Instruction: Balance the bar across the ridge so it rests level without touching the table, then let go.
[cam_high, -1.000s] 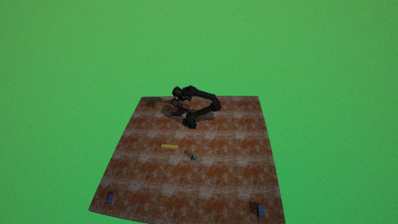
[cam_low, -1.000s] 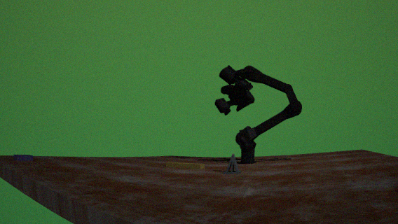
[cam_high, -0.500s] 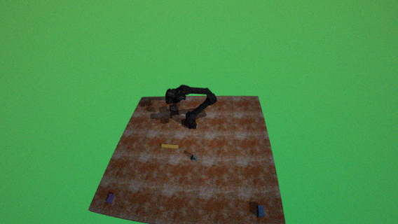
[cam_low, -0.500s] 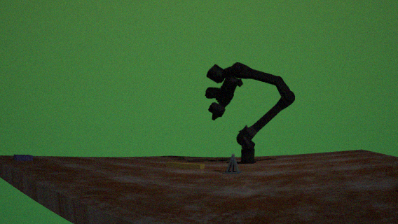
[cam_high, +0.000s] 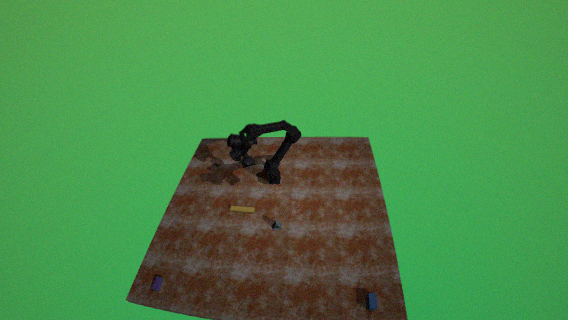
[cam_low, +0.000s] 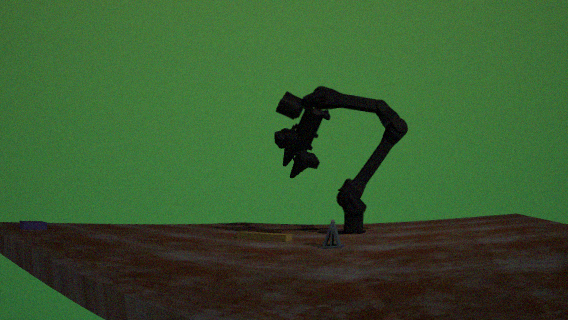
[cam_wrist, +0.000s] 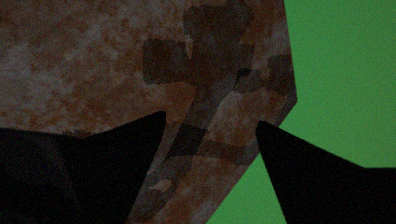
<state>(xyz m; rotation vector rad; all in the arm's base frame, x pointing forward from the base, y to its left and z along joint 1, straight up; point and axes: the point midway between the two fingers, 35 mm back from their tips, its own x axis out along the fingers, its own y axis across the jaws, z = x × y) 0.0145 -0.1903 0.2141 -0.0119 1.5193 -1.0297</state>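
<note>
The yellow bar lies 24 cm ahead of my gripper tip, 5 cm to the left of it and 18 cm below it. Also, from my gripper tip: blue block (73 cm ahead, 71 cm to the left, 17 cm below); purple block (73 cm ahead, 29 cm to the right, 18 cm below).
</note>
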